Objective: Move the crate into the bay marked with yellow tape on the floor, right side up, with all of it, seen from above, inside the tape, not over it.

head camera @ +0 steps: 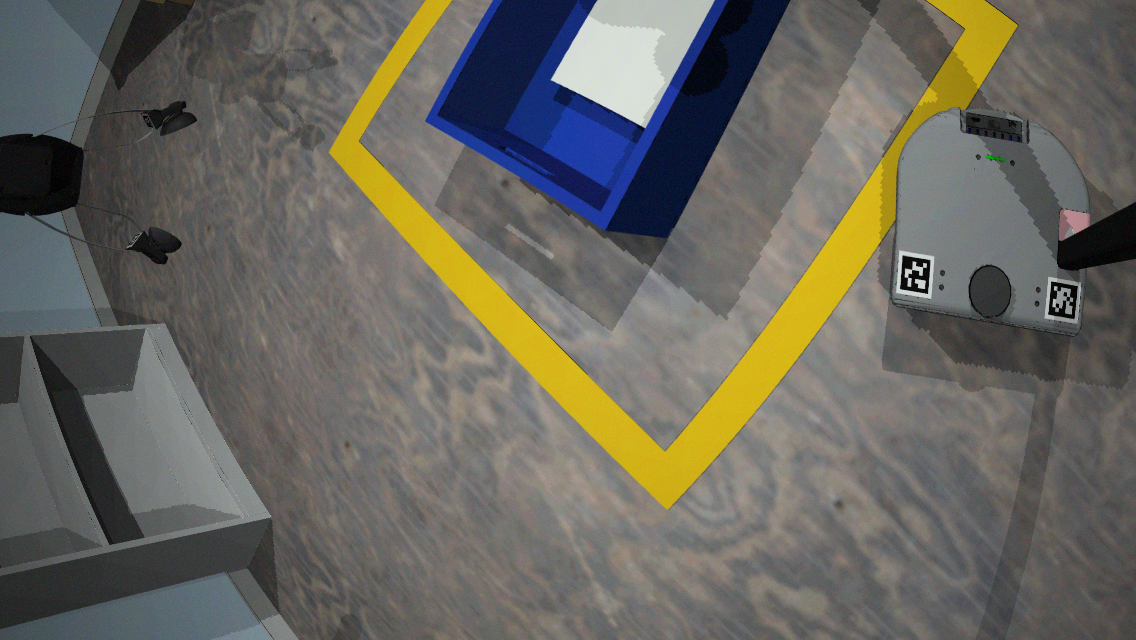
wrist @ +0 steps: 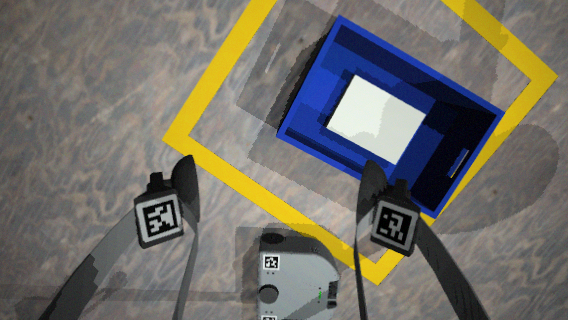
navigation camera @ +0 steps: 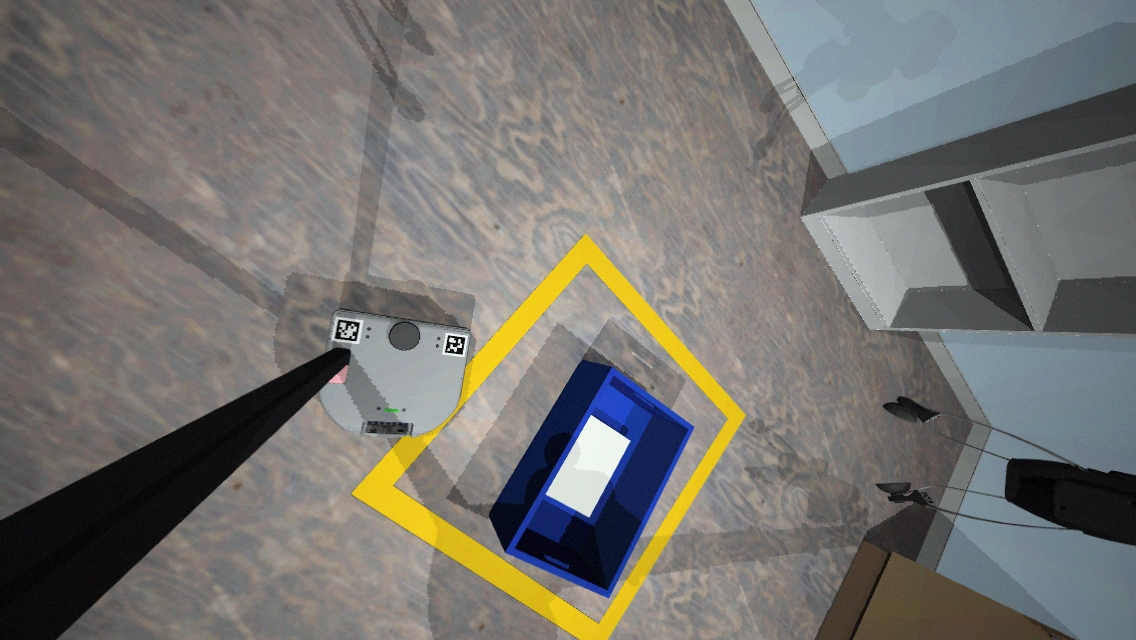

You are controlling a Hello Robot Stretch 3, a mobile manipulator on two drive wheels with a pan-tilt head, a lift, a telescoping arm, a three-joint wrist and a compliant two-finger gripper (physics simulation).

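Frame: origin at the robot's base, x ahead, y left, z up, level; millimetres.
Where they show: gripper, fingertip midpoint: (head camera: 184, 182) (wrist: 279, 180) (navigation camera: 881, 444); robot's base, link origin: (head camera: 987, 288) (wrist: 271, 268) (navigation camera: 403, 334).
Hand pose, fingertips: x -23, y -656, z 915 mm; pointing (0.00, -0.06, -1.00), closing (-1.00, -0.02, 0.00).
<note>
Things, the pixels of their top centre, and the offset from my fingertips. "*": a spot on its surface instead.
- blue crate, top centre: (head camera: 592, 12) (wrist: 391, 124) (navigation camera: 610, 482) dx -334, dy +0, dz -695 mm
- white panel, top centre: (head camera: 634, 34) (navigation camera: 588, 465) (wrist: 376, 121) dx -334, dy +0, dz -844 mm
- yellow tape, surface spot: (head camera: 667, 478) (navigation camera: 585, 249) (wrist: 176, 138) * dx +418, dy +105, dz -914 mm
The blue crate (head camera: 707, 151) (navigation camera: 540, 445) (wrist: 305, 117) stands upright on the floor, open side up, with a white panel (head camera: 628, 47) (navigation camera: 588, 469) (wrist: 375, 120) inside. The yellow tape (head camera: 667, 478) (navigation camera: 586, 250) (wrist: 176, 136) surrounds it. In the navigation view the whole crate shows inside the tape, its rim close to the right-hand band. In the slanted wrist view its right rim overlaps that band. The head view cuts off its top part. My gripper (head camera: 165, 181) (navigation camera: 899, 449) (wrist: 279, 180) is open and empty, raised high and apart from the crate.
My grey base (head camera: 985, 214) (navigation camera: 397, 381) (wrist: 295, 272) is beside the tape, close to its edge. A grey compartment unit (head camera: 135, 560) (navigation camera: 953, 139) stands by the pale blue wall. A brown box (navigation camera: 953, 596) shows at the navigation view's lower right.
</note>
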